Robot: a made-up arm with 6 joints.
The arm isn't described. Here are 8 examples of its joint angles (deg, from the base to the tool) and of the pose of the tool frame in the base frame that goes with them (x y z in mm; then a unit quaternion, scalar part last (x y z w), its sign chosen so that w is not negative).
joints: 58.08 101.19 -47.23 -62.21 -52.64 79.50
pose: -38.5 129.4 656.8 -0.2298 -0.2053 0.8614 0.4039
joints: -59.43 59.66 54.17 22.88 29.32 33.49
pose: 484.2 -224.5 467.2 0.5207 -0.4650 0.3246 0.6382
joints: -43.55 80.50 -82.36 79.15 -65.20 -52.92
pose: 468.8 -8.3 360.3 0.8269 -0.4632 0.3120 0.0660
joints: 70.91 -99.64 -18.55 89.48 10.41 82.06
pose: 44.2 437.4 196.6 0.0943 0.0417 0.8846 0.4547
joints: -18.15 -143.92 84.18 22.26 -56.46 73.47
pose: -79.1 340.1 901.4 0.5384 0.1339 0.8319 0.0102
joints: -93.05 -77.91 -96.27 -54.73 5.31 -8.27
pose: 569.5 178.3 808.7 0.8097 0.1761 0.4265 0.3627
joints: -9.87 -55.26 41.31 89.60 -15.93 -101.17
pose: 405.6 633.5 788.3 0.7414 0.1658 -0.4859 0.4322
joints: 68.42 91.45 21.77 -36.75 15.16 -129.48
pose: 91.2 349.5 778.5 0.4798 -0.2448 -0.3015 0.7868
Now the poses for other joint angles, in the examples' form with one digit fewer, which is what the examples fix.
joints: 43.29 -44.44 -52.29 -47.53 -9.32 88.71
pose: 611 196 477 -0.357 -0.082 -0.881 0.299
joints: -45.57 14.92 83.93 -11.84 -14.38 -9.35
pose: 702 -181 590 0.327 -0.787 0.312 0.420
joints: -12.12 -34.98 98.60 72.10 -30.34 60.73
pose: 586 574 758 0.174 -0.052 0.667 0.723
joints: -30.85 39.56 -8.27 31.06 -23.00 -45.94
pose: 443 39 624 -0.831 -0.287 0.329 0.345
